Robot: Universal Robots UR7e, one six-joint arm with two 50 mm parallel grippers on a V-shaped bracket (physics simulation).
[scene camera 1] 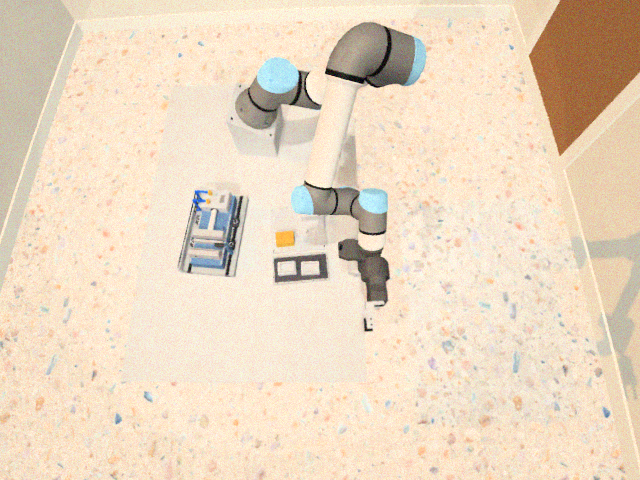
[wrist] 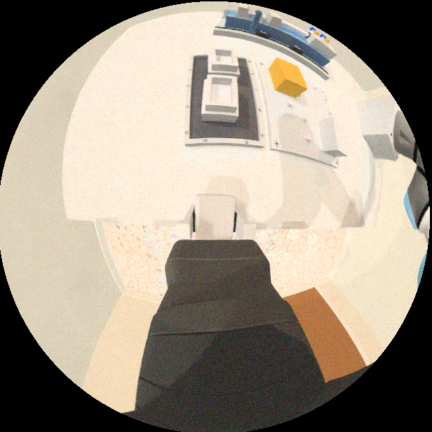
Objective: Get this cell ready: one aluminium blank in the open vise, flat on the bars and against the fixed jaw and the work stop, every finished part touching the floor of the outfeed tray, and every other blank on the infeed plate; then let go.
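Where they show: end effector, tool point: point(scene camera 1: 355, 267); arm's base, origin of the base link: point(scene camera 1: 255, 110).
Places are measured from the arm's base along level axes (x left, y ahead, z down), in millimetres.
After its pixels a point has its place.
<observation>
My gripper point(scene camera 1: 368, 314) point(wrist: 215, 221) is shut on a pale grey aluminium blank point(wrist: 215, 212), held to the right of the trays. The open vise point(scene camera 1: 209, 232) {x -52, y 463, z 61 mm} point(wrist: 280, 37), blue with grey jaws, is at the left in the scene view; its bars and work stop are too small to judge. Two pale pocketed parts, one nearer point(scene camera 1: 310, 267) {x 291, y 503, z 130 mm} point(wrist: 220, 116) and one farther point(scene camera 1: 286, 268) {x 213, y 520, z 131 mm} point(wrist: 224, 69), sit side by side in the dark-floored outfeed tray point(scene camera 1: 323, 276) {x 338, y 520, z 151 mm} point(wrist: 225, 143). An orange block point(scene camera 1: 284, 238) {x 187, y 422, z 114 mm} point(wrist: 286, 79) stands on the pale infeed plate point(scene camera 1: 310, 247) {x 275, y 427, z 149 mm} point(wrist: 277, 117).
A grey upright block point(wrist: 330, 135) stands at the infeed plate's near right in the wrist view. Small pins stick up from the plate. The robot's base pedestal point(scene camera 1: 255, 142) {x 10, y 89, z 67 mm} point(wrist: 382, 132) is behind the plate. Blue and orange fittings point(scene camera 1: 200, 198) {x -137, y 329, z 98 mm} point(wrist: 319, 35) sit at the vise's end.
</observation>
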